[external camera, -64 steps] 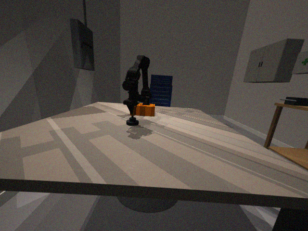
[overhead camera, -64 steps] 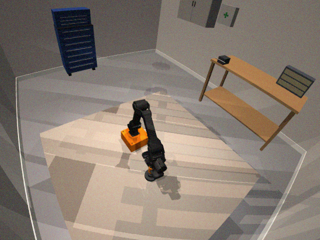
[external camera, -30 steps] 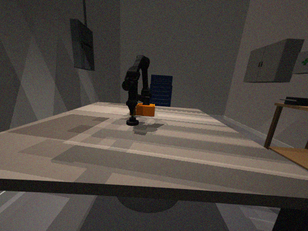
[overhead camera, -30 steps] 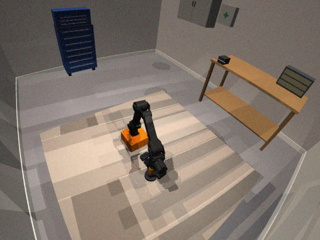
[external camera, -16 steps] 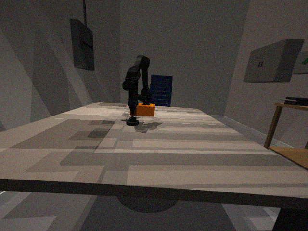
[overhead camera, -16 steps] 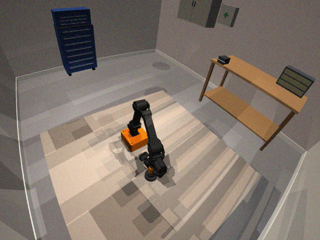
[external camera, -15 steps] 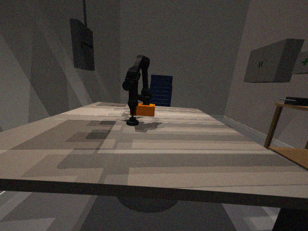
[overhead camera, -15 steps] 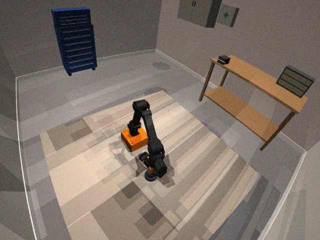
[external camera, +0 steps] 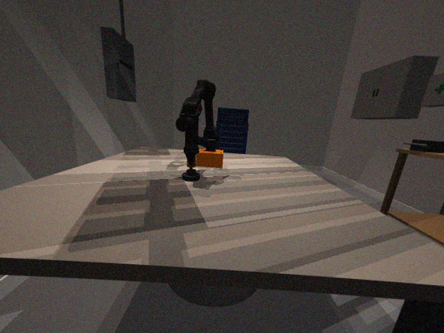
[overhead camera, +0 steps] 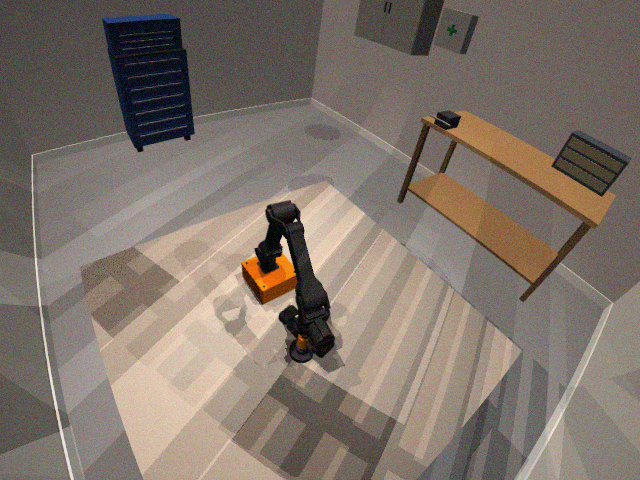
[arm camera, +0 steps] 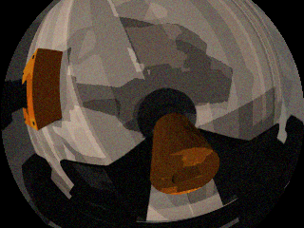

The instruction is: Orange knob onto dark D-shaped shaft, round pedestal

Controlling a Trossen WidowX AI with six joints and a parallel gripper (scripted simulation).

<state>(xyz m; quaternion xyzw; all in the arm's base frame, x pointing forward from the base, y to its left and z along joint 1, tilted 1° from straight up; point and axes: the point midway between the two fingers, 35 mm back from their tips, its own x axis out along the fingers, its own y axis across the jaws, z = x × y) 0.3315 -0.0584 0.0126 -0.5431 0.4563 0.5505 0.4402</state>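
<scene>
Now: the dark round pedestal 40 mm below my gripper tip. Also, from my gripper tip: knob: 20 mm above.
</scene>
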